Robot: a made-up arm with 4 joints.
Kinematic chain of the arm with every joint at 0, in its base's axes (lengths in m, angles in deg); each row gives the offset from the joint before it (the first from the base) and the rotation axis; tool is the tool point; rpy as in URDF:
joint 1: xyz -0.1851 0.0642 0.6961 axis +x
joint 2: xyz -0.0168 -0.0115 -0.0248 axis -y
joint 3: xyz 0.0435 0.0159 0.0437 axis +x
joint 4: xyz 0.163 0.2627 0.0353 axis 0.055 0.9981 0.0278
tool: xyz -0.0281 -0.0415 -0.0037 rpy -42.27 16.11 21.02
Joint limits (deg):
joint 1: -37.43..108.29
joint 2: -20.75..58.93
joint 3: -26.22..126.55
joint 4: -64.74..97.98
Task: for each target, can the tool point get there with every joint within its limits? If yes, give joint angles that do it. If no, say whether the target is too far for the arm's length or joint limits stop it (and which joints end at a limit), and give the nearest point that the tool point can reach.
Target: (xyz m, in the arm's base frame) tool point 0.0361 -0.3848 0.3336
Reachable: no: too far | nearest point -0.0769 -0.1642 0.5210 | short by 0.311 m
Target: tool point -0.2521 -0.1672 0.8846
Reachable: yes | joints 36.52 45.34 96.29 57.19
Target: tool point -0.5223 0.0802 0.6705
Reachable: no: joint limits stop it (at a limit: joint 1, joint 2) | nearest point -0.3371 -0.1788 0.5876 | short by 0.329 m
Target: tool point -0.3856 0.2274 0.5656
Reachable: no: joint limits stop it (at a limit: joint 1, joint 2) | nearest point -0.2468 0.3475 0.7442 | short by 0.256 m
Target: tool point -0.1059 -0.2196 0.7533
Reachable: yes | joints 68.20 18.44 90.40 59.88
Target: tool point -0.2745 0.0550 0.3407
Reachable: no: joint limits stop it (at a limit: joint 1, joint 2, joint 3) | nearest point -0.2643 -0.1046 0.4599 | short by 0.199 m
